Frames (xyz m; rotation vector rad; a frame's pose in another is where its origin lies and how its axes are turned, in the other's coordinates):
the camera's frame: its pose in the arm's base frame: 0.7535 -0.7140 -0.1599 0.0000 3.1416 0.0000
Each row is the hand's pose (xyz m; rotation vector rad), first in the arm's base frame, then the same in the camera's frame.
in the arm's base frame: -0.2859 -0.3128 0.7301 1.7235 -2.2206 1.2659
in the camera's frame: 1.0394 0.4012 -0.8900 0.9073 0.0649 -1.2352
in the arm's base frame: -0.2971 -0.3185 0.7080 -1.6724 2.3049 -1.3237
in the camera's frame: 1.0506 0.3955 -0.8679 0.9268 -0.0014 -1.1709
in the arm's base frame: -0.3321 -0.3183 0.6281 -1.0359 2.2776 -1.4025
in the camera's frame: 1.0856 0.3957 -0.7880 1.0442 -0.2936 -0.7712
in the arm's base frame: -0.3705 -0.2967 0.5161 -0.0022 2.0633 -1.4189
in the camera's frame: 1.1240 0.4173 -0.6760 1.1617 -0.6766 -0.0018
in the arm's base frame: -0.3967 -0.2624 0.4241 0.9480 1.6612 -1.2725
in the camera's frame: 1.1502 0.4516 -0.5840 1.1435 -0.9273 0.8519
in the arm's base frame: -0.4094 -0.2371 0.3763 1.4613 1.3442 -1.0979
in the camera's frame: 1.1629 0.4769 -0.5362 1.0438 -1.0060 1.3894
